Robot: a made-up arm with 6 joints.
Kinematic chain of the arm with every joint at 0, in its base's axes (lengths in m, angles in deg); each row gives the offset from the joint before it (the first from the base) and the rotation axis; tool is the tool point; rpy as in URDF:
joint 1: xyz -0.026 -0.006 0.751 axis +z
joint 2: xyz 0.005 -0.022 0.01 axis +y
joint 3: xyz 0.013 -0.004 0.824 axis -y
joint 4: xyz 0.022 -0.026 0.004 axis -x
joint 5: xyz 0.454 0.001 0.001 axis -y
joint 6: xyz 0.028 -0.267 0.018 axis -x
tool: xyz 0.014 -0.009 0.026 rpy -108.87 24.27 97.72
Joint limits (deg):
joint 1: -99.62..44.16
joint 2: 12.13..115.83
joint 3: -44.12..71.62
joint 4: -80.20..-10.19
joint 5: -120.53..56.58
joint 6: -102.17..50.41
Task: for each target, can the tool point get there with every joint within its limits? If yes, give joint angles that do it. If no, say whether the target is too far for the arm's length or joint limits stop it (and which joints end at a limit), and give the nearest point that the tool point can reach.
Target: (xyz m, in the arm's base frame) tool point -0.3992 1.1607 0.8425
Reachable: no: joint limits stop it (at a limit: joint 1, joint 4, joint 5) | nearest point 0.3922 0.3457 0.8425 | short by 1.136 m
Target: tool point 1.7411 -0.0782 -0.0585
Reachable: no: too far | nearest point 1.2275 -0.0572 0.1804 | short by 0.567 m
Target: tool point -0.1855 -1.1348 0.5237
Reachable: yes | joints -84.48 73.38 37.88 -41.80 -25.47 -80.20
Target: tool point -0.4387 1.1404 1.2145
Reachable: no: joint limits stop it (at a limit: joint 1, joint 2, joint 4, joint 5) | nearest point 0.4030 0.3561 1.1501 | short by 1.152 m
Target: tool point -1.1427 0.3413 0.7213
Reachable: no: joint limits stop it (at a limit: joint 1, joint 2, joint 3) | nearest point -0.3632 -0.1538 0.3424 | short by 0.998 m
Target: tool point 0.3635 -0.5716 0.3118
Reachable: yes | joints -29.17 86.70 -10.64 -24.08 -81.73 -55.90
